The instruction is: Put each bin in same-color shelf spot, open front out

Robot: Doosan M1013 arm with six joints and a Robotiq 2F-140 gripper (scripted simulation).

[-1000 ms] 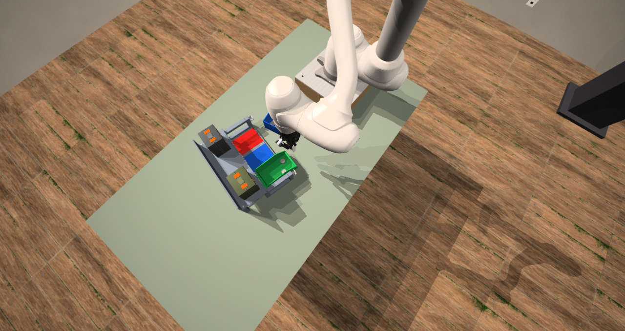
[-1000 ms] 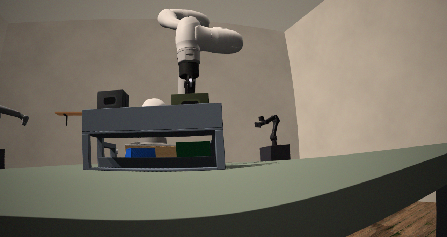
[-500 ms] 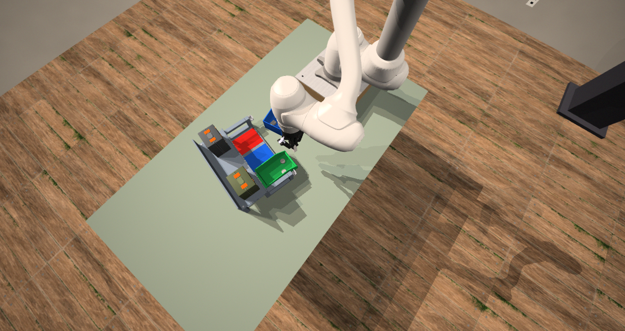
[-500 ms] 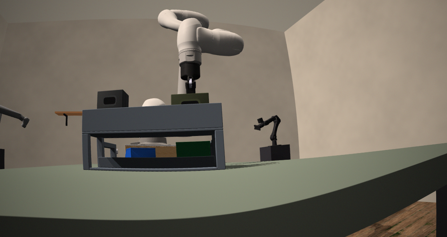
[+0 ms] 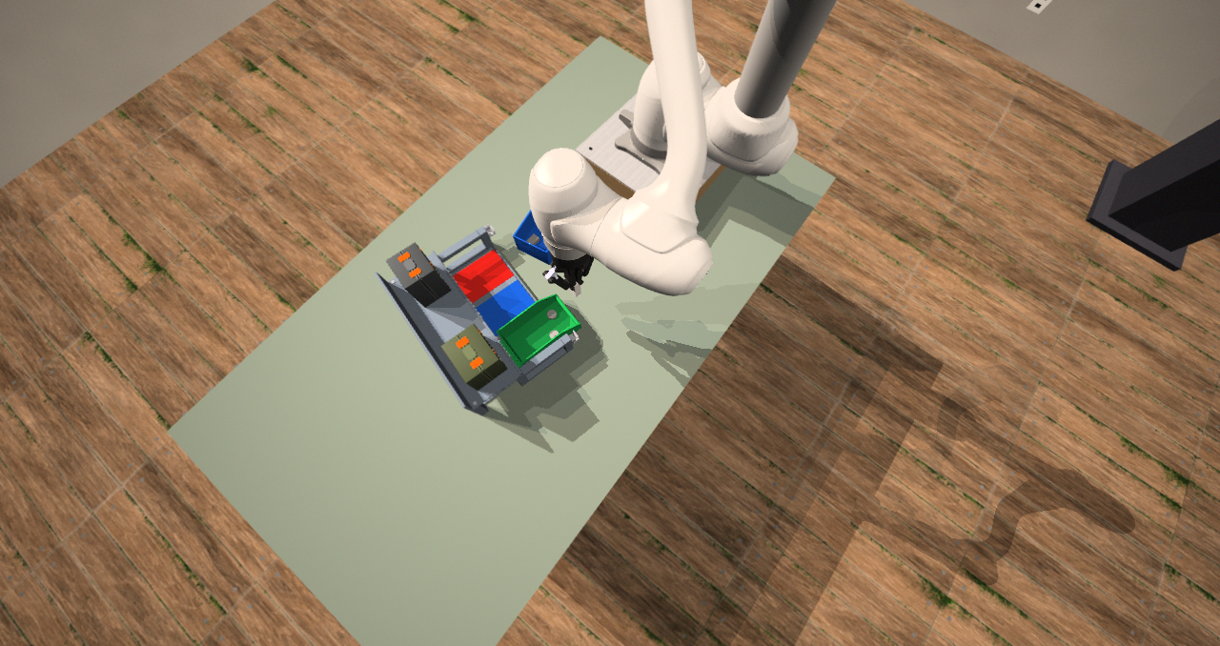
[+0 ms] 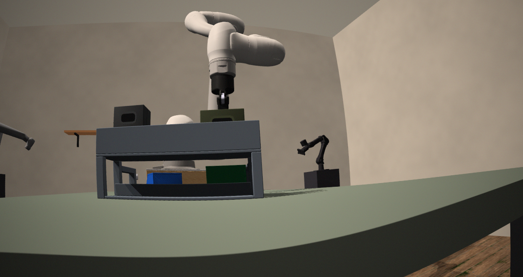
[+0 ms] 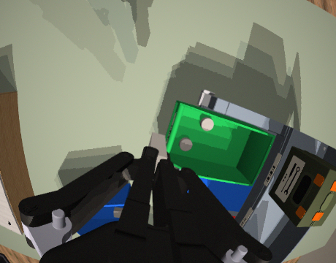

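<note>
Right now the green bin is 12 cm below my hand, 11 cm ahead of it and 3 cm to the right of it. The rest, counted from my hand: black box (29 cm to the right, 19 cm ahead); then olive box (26 cm ahead, 7 cm to the right, 1 cm below); then blue bin (20 cm to the right, 13 cm below, 13 cm behind).
</note>
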